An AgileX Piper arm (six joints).
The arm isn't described. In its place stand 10 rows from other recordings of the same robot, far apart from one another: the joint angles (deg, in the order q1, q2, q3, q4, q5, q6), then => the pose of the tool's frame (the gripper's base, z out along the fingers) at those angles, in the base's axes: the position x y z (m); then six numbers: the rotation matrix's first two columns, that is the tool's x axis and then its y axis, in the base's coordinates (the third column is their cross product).
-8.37, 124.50, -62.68, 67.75, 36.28, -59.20 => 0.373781 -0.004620 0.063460 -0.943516 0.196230 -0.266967 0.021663 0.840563 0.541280
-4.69, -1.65, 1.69, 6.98, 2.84, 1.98 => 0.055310 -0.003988 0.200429 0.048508 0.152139 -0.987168 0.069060 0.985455 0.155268
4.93, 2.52, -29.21, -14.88, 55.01, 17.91 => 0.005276 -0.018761 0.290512 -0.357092 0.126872 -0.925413 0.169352 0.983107 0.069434
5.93, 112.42, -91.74, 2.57, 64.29, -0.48 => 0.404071 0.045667 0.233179 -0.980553 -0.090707 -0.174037 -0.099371 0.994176 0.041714
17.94, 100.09, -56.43, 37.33, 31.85, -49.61 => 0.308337 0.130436 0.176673 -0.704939 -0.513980 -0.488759 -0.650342 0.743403 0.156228
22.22, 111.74, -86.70, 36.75, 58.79, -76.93 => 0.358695 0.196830 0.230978 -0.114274 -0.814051 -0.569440 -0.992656 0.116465 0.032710
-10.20, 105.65, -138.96, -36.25, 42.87, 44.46 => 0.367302 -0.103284 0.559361 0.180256 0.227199 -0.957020 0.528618 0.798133 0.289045
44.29, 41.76, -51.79, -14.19, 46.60, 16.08 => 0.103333 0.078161 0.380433 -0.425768 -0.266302 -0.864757 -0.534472 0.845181 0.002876
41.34, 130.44, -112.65, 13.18, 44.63, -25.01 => 0.374282 0.348693 0.203755 -0.411793 -0.714686 -0.565376 -0.859948 0.510049 -0.018403
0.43, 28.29, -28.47, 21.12, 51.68, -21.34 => 0.079382 0.026322 0.274125 -0.666346 -0.136361 -0.733067 -0.302751 0.947928 0.098867
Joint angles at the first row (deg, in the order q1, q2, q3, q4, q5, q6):
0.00, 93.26, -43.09, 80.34, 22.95, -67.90
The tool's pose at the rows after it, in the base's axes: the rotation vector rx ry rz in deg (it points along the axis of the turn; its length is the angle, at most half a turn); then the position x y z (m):
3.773 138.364 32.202 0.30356 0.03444 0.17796
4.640 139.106 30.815 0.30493 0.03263 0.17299
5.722 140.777 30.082 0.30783 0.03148 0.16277
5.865 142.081 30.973 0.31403 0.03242 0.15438
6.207 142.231 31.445 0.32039 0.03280 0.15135
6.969 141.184 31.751 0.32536 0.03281 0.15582
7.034 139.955 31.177 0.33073 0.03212 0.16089
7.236 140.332 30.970 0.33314 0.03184 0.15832
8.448 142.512 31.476 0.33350 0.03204 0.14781
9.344 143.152 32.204 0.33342 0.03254 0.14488
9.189 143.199 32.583 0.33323 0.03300 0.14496
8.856 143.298 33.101 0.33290 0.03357 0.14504
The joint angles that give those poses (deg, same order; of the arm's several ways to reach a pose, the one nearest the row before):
0.00, 93.32, -43.47, 80.25, 22.58, -67.90
0.00, 94.17, -43.43, 80.25, 21.34, -67.90
0.00, 96.21, -43.63, 80.40, 20.54, -67.90
0.00, 98.69, -44.82, 80.45, 21.18, -67.90
0.00, 100.24, -46.13, 80.77, 21.42, -67.90
0.00, 100.30, -47.30, 80.87, 21.42, -67.11
0.00, 100.30, -48.55, 80.83, 20.95, -66.89
0.00, 101.06, -49.03, 80.50, 20.78, -66.55
0.00, 102.81, -49.04, 79.30, 21.00, -64.78
0.00, 103.32, -49.04, 79.13, 21.35, -63.90
0.00, 103.32, -49.04, 79.12, 21.67, -63.90
-0.02, 103.32, -49.04, 79.01, 22.16, -63.91

